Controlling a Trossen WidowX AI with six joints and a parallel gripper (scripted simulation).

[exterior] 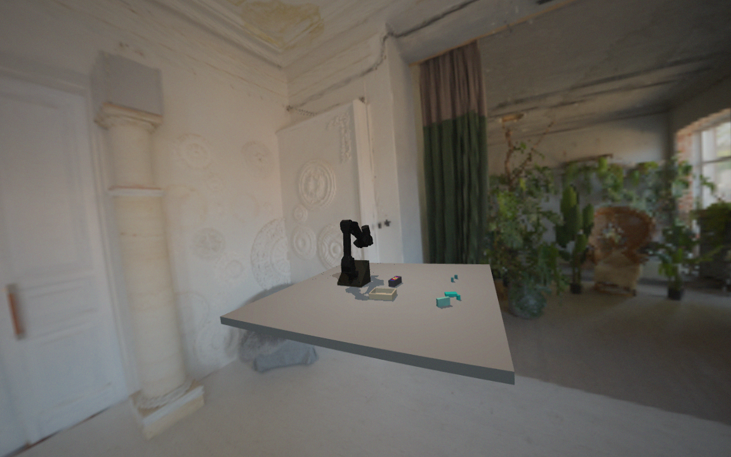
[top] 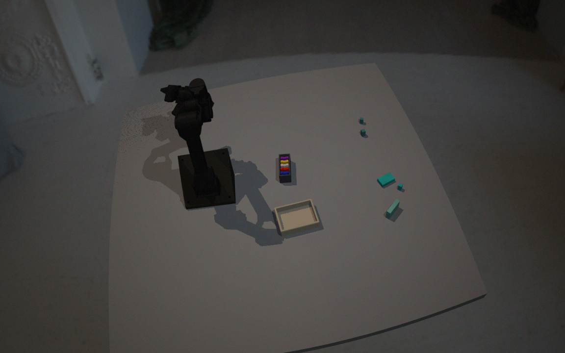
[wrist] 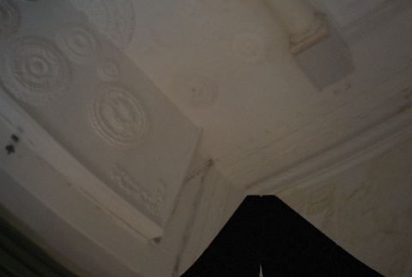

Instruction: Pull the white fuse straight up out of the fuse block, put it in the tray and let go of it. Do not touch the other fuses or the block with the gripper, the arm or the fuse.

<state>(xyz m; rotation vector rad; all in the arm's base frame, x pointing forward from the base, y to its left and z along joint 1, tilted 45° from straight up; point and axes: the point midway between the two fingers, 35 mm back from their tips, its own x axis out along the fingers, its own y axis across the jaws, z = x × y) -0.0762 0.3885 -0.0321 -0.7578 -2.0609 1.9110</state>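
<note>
The white fuse is 410 mm ahead of my gripper tip, 270 mm to the right of it and 280 mm below it. From my gripper tip the other things lie so: yellow fuse 410 mm ahead, 250 mm to the right, 280 mm below; then purple fuse 410 mm ahead, 240 mm to the right, 280 mm below; then red fuse 400 mm ahead, 290 mm to the right, 280 mm below.
</note>
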